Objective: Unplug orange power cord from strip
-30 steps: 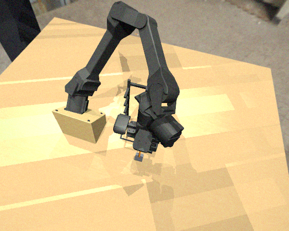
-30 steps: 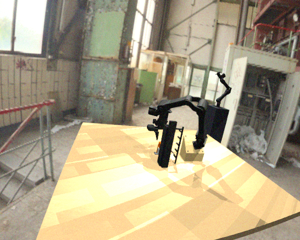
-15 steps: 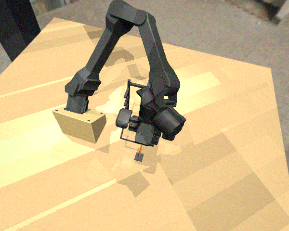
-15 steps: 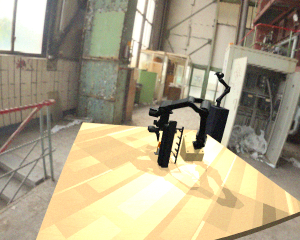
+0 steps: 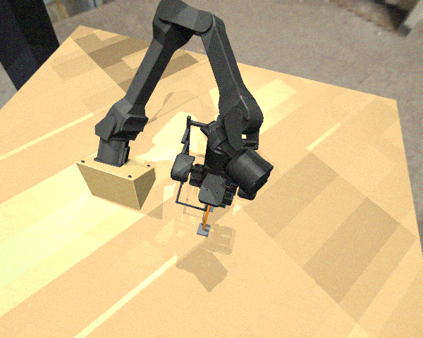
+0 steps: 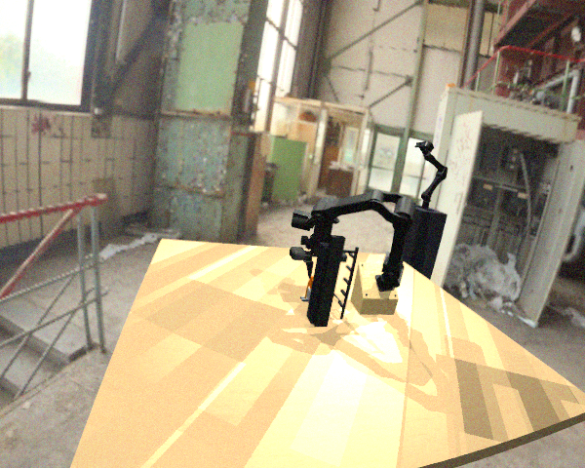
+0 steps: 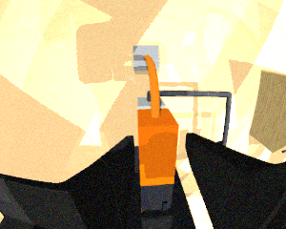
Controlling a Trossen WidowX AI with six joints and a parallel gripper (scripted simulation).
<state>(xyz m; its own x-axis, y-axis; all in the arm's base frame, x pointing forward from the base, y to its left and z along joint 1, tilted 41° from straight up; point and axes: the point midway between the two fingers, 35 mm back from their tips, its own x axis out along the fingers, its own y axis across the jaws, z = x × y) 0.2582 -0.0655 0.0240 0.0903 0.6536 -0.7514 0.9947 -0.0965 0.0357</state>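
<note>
The orange plug lies 3 cm to the left of my gripper tip and 1 cm below it. Also, from my gripper tip: plate 5 cm to the right, 10 cm below.
</note>
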